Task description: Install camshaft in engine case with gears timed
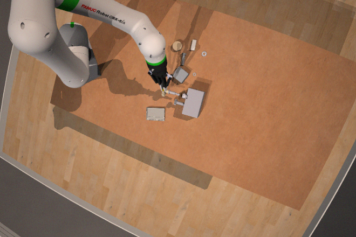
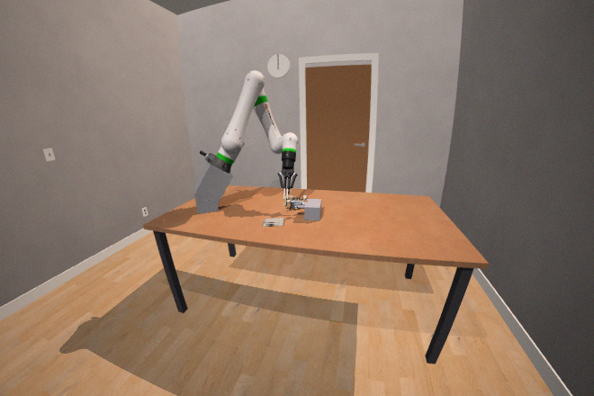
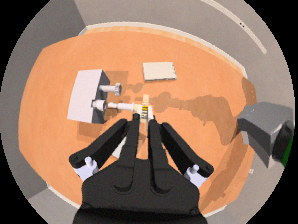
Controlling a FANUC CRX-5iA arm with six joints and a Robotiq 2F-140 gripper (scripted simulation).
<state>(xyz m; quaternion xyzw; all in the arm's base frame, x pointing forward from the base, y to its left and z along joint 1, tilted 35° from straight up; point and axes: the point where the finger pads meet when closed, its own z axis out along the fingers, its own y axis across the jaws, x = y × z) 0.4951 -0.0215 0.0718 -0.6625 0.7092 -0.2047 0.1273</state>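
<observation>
Now: hand 80 mm short of the crank gear, 60 mm to the left of it and 60 mm above it. From my hand the other things lie so: grey block: 40 mm ahead, 90 mm to the left, 100 mm below; then flat grey plate: 10 mm behind, 180 mm to the right, 110 mm below; then bolt: 10 mm ahead, 200 mm to the left, 110 mm below.
</observation>
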